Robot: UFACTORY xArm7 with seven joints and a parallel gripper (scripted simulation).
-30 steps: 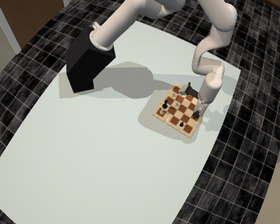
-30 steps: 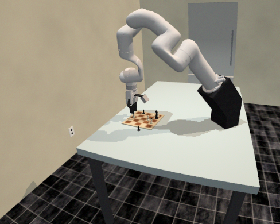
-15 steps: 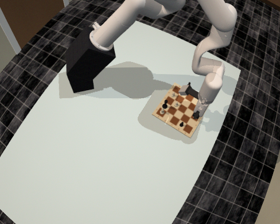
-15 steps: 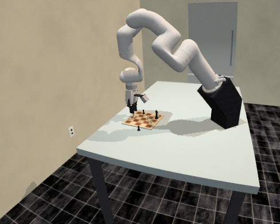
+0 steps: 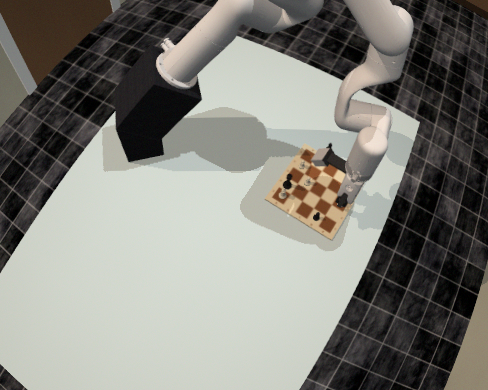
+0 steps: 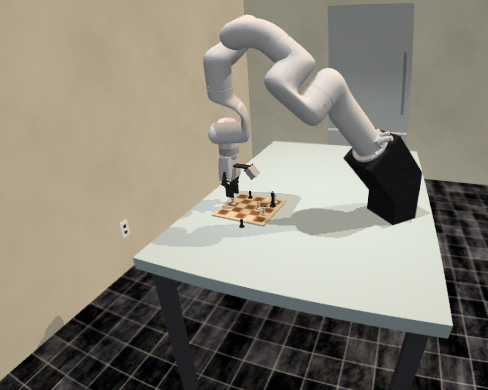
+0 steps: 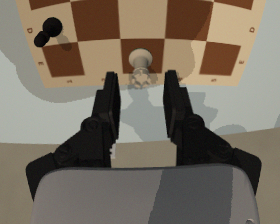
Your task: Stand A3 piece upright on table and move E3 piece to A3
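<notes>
My hand is 4 cm above the white piece. From my hand the other things lie so: chessboard 8 cm behind, 2 cm to the right, 6 cm below; tall black piece 14 cm behind, 8 cm to the right, 3 cm below.
</notes>
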